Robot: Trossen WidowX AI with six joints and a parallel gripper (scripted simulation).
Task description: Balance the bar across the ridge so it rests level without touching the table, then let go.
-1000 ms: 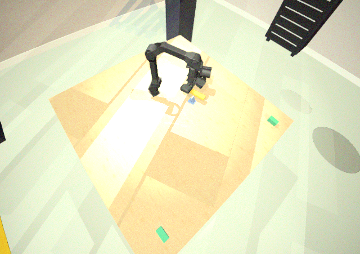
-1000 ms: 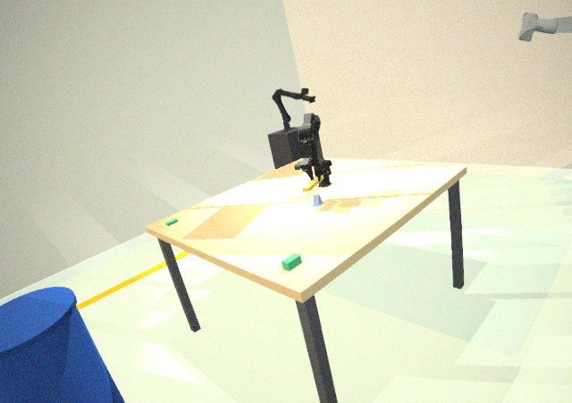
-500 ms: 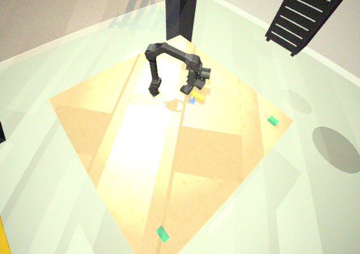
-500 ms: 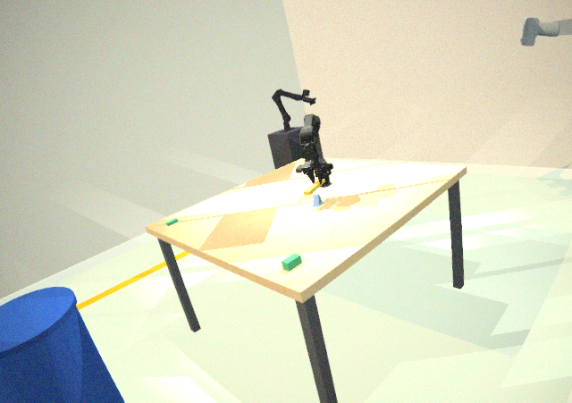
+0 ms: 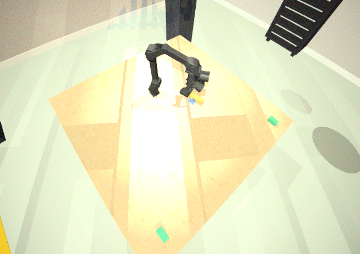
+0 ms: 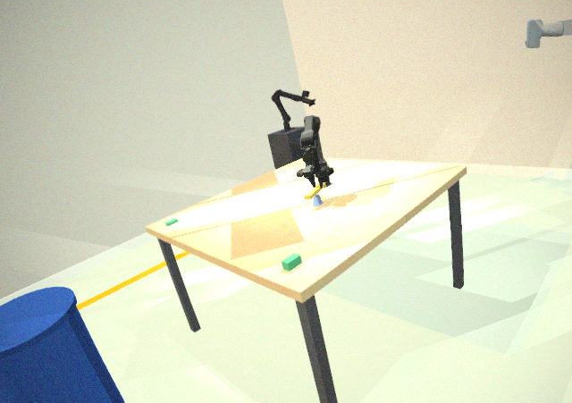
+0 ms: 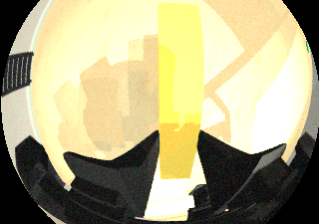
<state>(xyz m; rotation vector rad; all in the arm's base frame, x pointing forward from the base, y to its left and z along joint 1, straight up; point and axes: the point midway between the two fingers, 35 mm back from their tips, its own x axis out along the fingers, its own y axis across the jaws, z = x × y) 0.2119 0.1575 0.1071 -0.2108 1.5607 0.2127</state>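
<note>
Right now the yellow bar is 30 mm ahead of my gripper tip and 10 mm to the left of it.
</note>
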